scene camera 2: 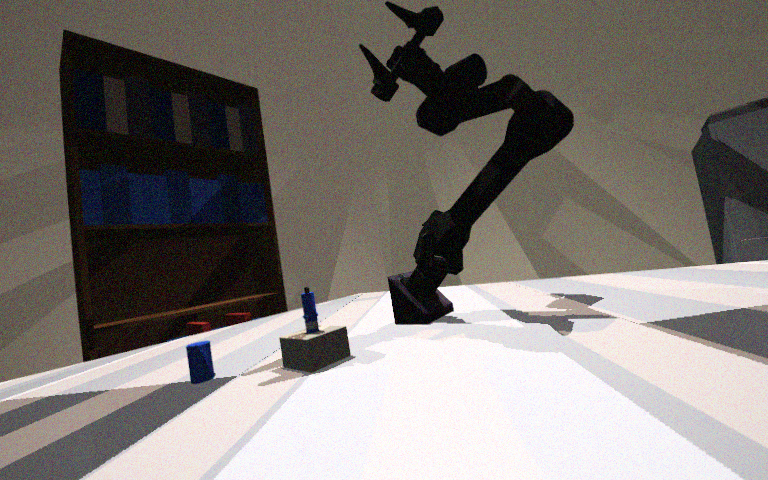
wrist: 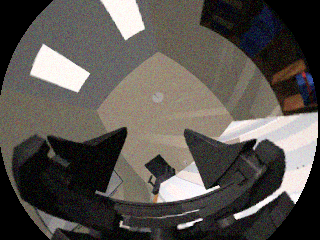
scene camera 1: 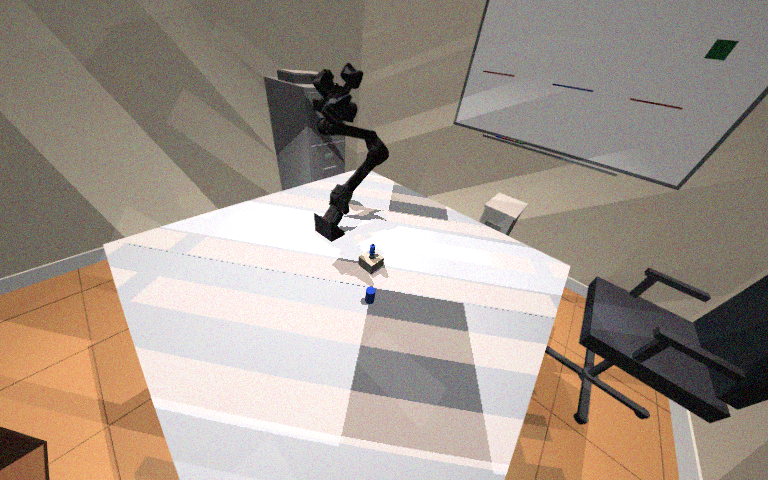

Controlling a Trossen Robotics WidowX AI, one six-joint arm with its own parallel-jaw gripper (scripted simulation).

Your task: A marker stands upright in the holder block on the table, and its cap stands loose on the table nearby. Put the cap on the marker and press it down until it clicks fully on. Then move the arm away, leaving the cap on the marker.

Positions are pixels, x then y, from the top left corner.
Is my gripper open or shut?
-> Open.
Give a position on a blue cap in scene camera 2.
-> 201, 368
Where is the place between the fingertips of my gripper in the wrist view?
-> At 156, 131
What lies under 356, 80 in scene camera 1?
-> My gripper.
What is my gripper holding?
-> Nothing.
